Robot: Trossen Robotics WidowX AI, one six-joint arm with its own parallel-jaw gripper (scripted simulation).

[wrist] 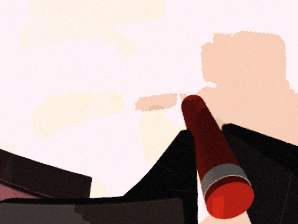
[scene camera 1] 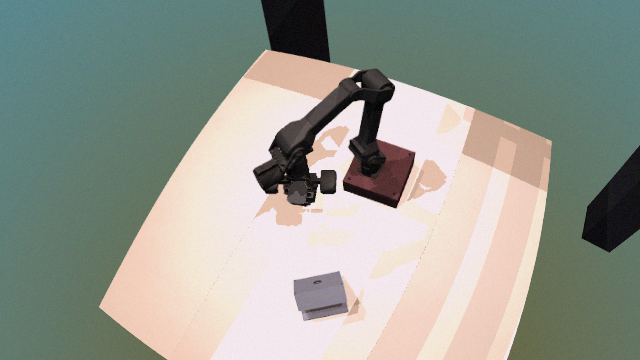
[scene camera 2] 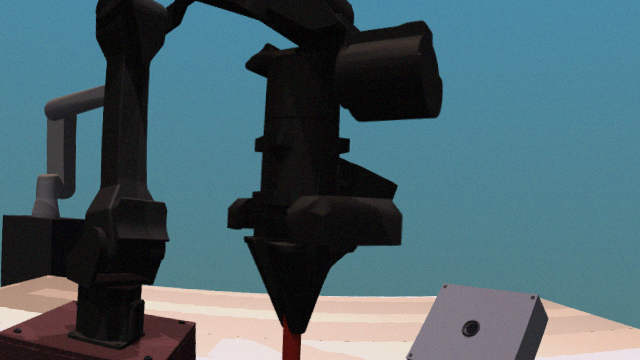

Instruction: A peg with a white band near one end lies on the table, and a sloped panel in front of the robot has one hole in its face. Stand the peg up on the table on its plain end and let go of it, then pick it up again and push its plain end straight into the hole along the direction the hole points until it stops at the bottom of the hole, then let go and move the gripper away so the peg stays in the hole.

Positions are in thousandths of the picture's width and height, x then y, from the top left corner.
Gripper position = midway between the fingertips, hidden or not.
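Observation:
I see my gripper (scene camera 2: 459, 918), again my gripper (wrist: 693, 614), and once more my gripper (scene camera 1: 474, 549). My gripper carries a red peg (wrist: 753, 828). A grey sloped panel (scene camera 1: 516, 810) is there for me to see as well.

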